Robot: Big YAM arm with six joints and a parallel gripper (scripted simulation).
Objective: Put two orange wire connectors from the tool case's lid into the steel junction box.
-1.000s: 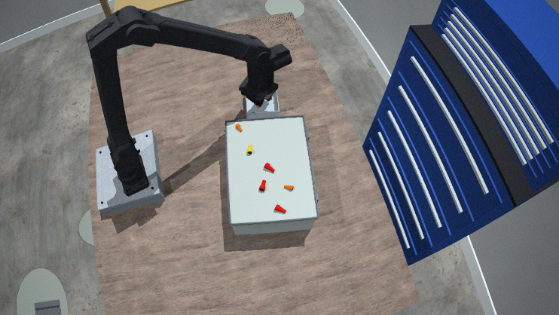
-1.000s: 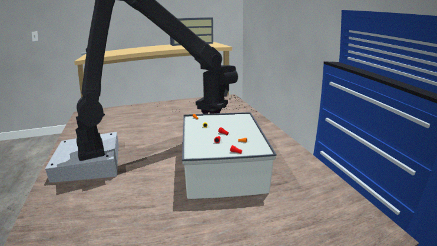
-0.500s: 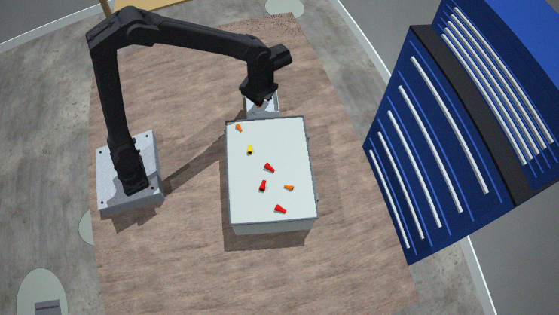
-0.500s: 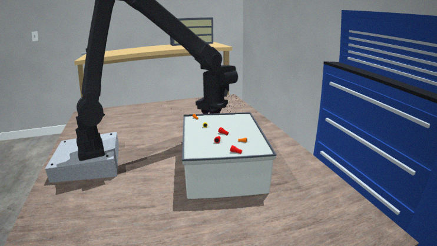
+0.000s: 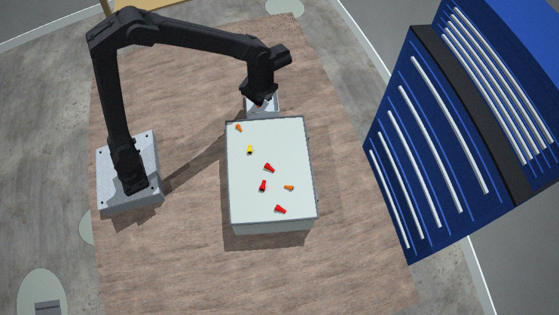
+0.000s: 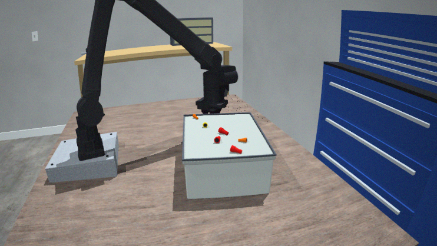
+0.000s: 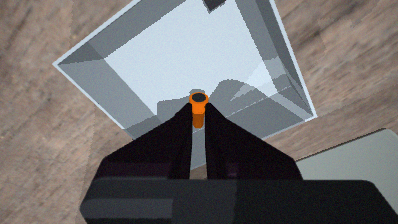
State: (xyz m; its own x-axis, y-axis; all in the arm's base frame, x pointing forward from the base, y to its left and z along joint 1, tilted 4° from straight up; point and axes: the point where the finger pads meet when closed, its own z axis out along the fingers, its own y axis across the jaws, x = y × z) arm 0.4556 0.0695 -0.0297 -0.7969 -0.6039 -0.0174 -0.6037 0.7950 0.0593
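The junction box floor is 4 cm below my hand, 1 cm to the left of it and 1 cm ahead of it. From my hand the other things lie so: yellow wire connector 18 cm to the right, 11 cm behind, 8 cm above; then tool case 25 cm to the right, 8 cm behind, 5 cm above.
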